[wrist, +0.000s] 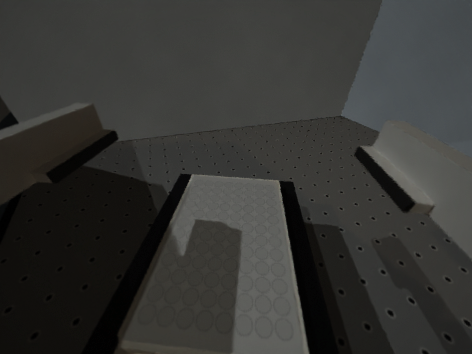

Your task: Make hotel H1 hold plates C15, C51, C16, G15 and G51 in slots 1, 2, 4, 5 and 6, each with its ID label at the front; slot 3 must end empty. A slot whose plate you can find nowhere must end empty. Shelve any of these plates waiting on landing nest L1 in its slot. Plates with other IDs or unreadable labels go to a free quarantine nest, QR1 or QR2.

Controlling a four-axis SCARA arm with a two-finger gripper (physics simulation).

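Frame: origin at the arm's base, x ahead, y left, z up, level; metres.
Seen in the pictures: gripper, fingertip midpoint: (233,129).
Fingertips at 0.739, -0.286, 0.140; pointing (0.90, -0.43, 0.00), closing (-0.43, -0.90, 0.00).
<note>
Offsets run from my fingertips to a thing's top centre, as dx, dy, dz. "pt": to the spot under its first point. Level surfaces: height alone.
A pale microplate @[-0.020, +0.010, -0.063] (262,250) with rows of round wells lies flat on the black landing nest L1 @[pt -0.049, -0.034, -0.077] (302,260) in the lower middle of the wrist view. Black strips of the nest show along both long sides and at the far corners. No ID label on the plate or nest is readable in this view. My gripper (233,129) is open and empty. Its two pale fingers with black pads stand wide apart, one on each side of the plate, and touch neither side. A shadow falls across the near left part of the plate. The hotel and quarantine nests do not show.
A dark perforated deck @[dz -0.127] (345,250) surrounds the nest. A grey wall (200,65) rises behind it, and a blue-grey wall (425,65) stands at the right. A dark edge shows at the far left. Shadows fall on the deck on both sides.
</note>
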